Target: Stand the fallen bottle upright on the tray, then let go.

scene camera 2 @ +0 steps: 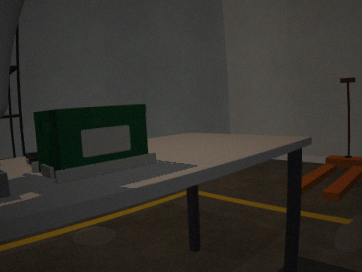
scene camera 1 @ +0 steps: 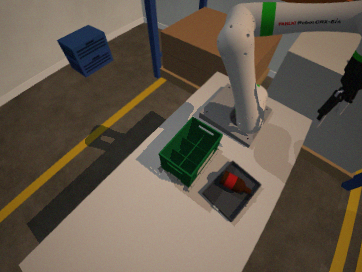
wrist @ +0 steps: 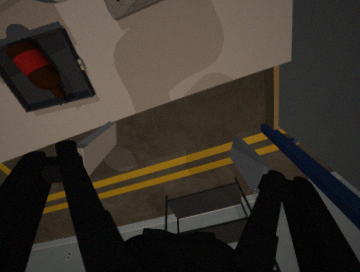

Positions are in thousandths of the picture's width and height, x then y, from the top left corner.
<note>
I see my gripper (wrist: 488,517) and a brown bottle (wrist: 82,215).
</note>
